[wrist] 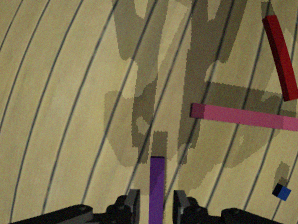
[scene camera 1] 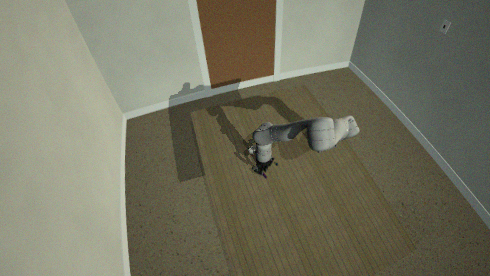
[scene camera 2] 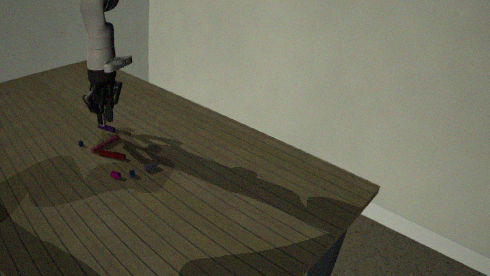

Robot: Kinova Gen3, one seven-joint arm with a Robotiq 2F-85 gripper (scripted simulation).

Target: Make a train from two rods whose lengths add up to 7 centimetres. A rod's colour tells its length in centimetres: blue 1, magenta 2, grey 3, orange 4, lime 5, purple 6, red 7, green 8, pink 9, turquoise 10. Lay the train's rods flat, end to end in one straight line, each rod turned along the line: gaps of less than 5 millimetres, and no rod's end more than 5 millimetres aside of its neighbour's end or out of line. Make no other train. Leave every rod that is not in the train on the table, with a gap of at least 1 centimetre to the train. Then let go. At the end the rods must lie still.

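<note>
My gripper (scene camera 2: 105, 123) is visible. The wrist view likewise shows the gripper (wrist: 156, 203).
</note>
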